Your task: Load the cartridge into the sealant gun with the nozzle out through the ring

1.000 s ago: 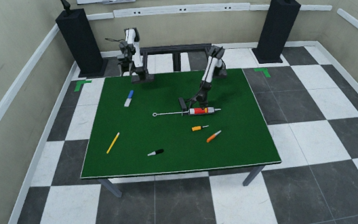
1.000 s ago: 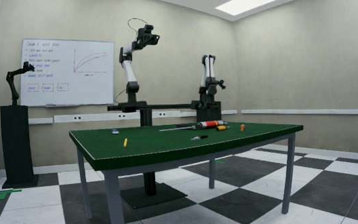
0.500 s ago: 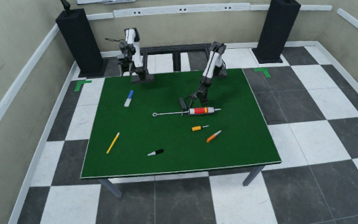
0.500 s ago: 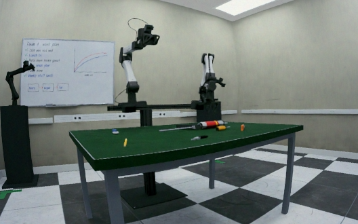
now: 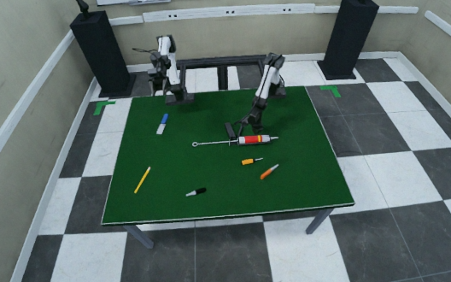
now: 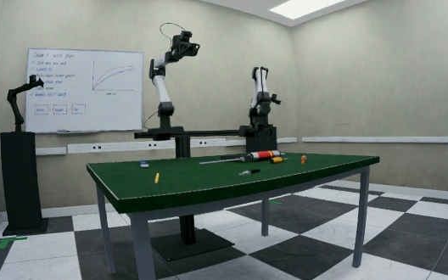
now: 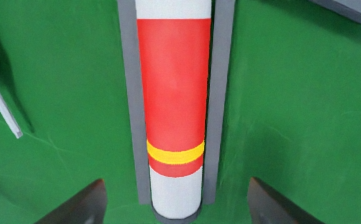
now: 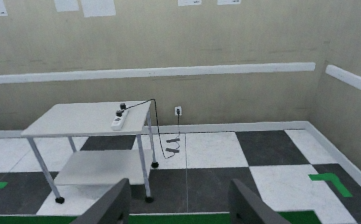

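Now: the white cartridge 10 mm ahead of my left hand, 20 mm to the left of it and 90 mm below it. Also, from my left hand: thumb plate: 10 mm ahead, 180 mm to the right, 100 mm below; yellow screwdriver: 170 mm ahead, 40 mm to the right, 100 mm below; orange-handled tool: 250 mm ahead, 70 mm to the left, 100 mm below.
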